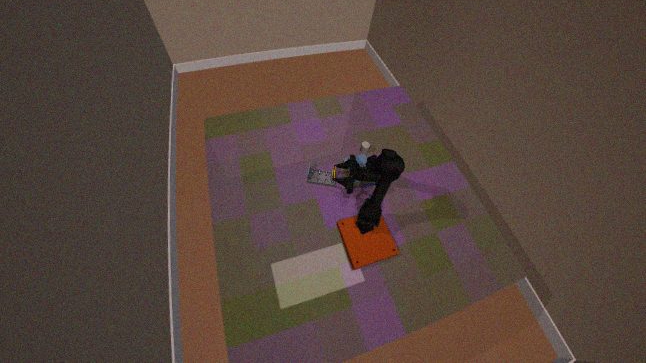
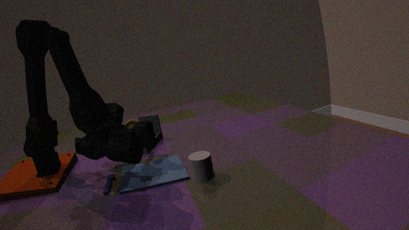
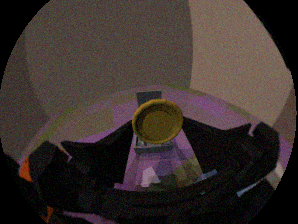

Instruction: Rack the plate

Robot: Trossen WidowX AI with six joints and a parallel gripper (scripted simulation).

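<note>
Now: the grey dish rack 2 cm ahead of my gripper tip, 5 cm to the left of it and 4 cm below it. Round my gripper tip: blue spoon (10 cm behind, 15 cm to the right, 6 cm below); yellow plate (1 cm to the right); blue mat (16 cm to the right, 6 cm below).
</note>
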